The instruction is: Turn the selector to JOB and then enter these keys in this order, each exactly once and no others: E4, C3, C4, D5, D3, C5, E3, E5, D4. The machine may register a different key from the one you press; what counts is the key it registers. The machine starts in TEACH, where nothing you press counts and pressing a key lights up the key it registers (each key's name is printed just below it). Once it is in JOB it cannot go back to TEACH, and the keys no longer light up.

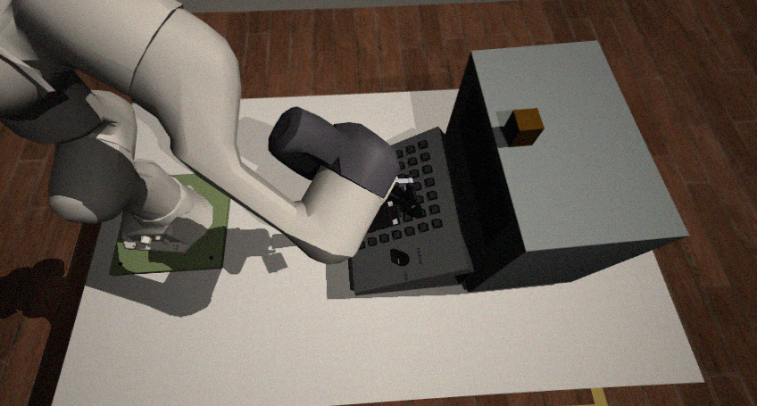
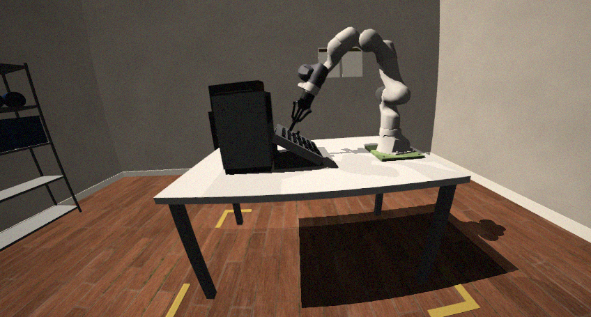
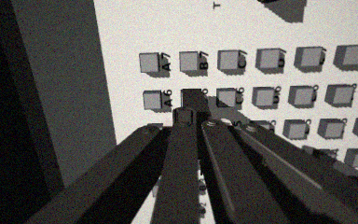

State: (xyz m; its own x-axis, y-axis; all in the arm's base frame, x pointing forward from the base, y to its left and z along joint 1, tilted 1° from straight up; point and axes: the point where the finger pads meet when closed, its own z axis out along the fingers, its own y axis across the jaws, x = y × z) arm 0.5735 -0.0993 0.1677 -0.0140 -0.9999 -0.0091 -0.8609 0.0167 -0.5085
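Right now my hand is 6 cm above the c6 key. Round my hand: a5 key: 5 cm ahead, 3 cm to the left, 2 cm below; then key C5: 3 cm to the left, 6 cm below; then a7 key: 5 cm ahead, 3 cm to the right, 2 cm below.
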